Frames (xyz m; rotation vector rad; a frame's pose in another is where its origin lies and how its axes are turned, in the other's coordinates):
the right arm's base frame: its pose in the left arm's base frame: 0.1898 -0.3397 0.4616 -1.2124 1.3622 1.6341
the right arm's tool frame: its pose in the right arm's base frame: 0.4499 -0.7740 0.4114 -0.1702 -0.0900 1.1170
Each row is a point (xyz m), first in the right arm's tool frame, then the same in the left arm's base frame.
Working: the right arm's tool frame: its pose in the left arm's base frame: 0.6517 0.2049 -0.2173 0.3530 -1.8841 -2.3334

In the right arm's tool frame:
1: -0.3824 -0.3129 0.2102
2: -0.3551 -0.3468 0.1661
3: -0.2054 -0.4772 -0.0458
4: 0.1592 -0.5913 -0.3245
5: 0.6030 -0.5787 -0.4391
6: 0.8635 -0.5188 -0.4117
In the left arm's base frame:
1: 0.9832 0.5631 -0.4410
2: 0.9699 0.5222 -0.4856
3: 0.8863 0.3142 -0.6701
4: 0.6114 -0.0121 -0.8742
5: 0.2117 -0.2294 -0.9308
6: -0.0499 -0.2788 -0.8941

